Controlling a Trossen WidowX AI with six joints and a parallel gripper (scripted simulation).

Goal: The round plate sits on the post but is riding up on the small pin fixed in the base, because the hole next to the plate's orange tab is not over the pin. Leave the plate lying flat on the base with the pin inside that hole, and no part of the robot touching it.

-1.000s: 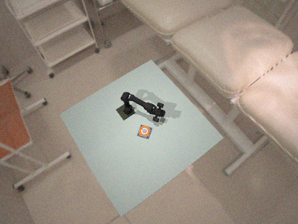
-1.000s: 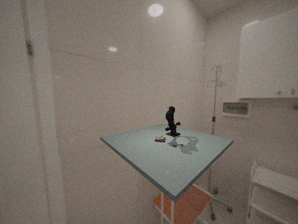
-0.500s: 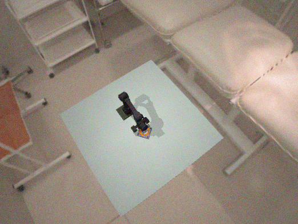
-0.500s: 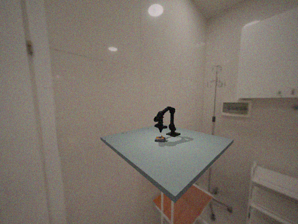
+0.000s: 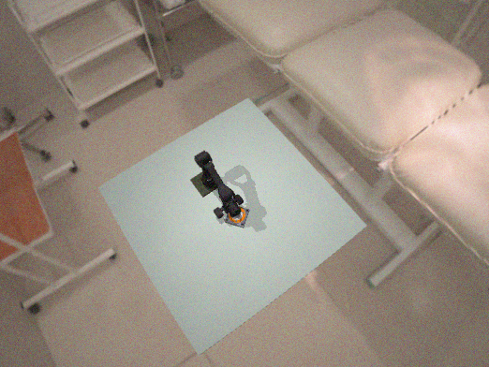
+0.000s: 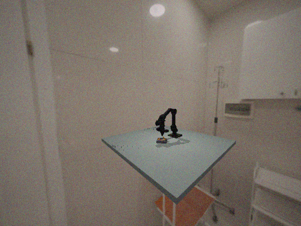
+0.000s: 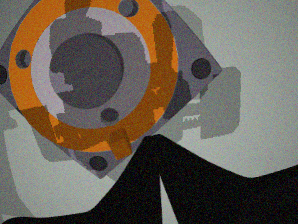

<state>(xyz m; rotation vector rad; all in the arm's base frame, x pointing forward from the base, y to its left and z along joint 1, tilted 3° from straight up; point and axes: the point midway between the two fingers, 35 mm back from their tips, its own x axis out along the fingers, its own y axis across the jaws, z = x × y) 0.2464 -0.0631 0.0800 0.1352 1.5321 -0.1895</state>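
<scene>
The grey base lies 4 cm ahead of my gripper tip, 3 cm below it and 2 cm to the left of it.
</scene>
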